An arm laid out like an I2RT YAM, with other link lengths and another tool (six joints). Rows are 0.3 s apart.
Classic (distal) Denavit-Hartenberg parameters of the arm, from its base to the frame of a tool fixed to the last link. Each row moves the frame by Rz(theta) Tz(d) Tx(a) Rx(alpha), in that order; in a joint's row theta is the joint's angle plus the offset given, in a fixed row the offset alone. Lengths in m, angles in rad.
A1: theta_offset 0, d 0.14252, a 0.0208, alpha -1.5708
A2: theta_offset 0, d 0, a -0.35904, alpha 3.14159
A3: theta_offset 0.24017, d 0, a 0.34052, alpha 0
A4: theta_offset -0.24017, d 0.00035, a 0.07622, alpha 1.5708
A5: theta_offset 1.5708, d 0.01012, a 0, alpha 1.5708
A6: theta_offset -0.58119, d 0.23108, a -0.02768, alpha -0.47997
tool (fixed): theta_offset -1.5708, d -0.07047, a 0, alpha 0
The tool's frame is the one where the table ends.
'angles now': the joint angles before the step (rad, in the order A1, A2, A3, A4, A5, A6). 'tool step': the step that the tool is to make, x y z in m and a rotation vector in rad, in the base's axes. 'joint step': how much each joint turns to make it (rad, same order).
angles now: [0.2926 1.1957 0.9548 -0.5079 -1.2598 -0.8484]
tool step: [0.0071 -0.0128 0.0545 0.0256 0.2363 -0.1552]
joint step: [-0.0578 -0.0760 0.0490 0.0387 0.0238 0.4057]
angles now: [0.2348 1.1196 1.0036 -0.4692 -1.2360 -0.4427]
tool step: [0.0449 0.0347 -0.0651 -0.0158 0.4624 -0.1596]
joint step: [0.0886 0.0822 -0.1752 0.3237 0.1556 0.5621]
